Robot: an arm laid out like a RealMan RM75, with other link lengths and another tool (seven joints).
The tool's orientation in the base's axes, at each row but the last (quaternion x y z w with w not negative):
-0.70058, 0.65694, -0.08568, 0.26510
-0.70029, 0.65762, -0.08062, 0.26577
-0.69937, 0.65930, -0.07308, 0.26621
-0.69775, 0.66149, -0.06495, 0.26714
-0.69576, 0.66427, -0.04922, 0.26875
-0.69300, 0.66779, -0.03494, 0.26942
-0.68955, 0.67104, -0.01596, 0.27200
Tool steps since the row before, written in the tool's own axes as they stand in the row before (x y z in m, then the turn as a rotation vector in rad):
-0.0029, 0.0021, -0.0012, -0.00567, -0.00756, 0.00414
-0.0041, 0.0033, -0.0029, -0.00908, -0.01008, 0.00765
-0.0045, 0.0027, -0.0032, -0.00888, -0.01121, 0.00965
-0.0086, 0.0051, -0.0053, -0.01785, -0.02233, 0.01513
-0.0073, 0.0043, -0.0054, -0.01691, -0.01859, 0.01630
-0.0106, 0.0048, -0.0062, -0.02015, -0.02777, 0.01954
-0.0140, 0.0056, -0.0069, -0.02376, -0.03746, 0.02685
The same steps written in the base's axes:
-0.0028, 0.0025, 0.0007, 0.00786, 0.00652, 0.00146
-0.0047, 0.0032, 0.0018, 0.01128, 0.01073, 0.00050
-0.0044, 0.0035, 0.0026, 0.01321, 0.01107, -0.00072
-0.0079, 0.0068, 0.0044, 0.02448, 0.02104, 0.00209
-0.0070, 0.0054, 0.0048, 0.02172, 0.02061, -0.00082
-0.0080, 0.0082, 0.0066, 0.03103, 0.02438, 0.00128
-0.0092, 0.0109, 0.0085, 0.04238, 0.02987, 0.00014

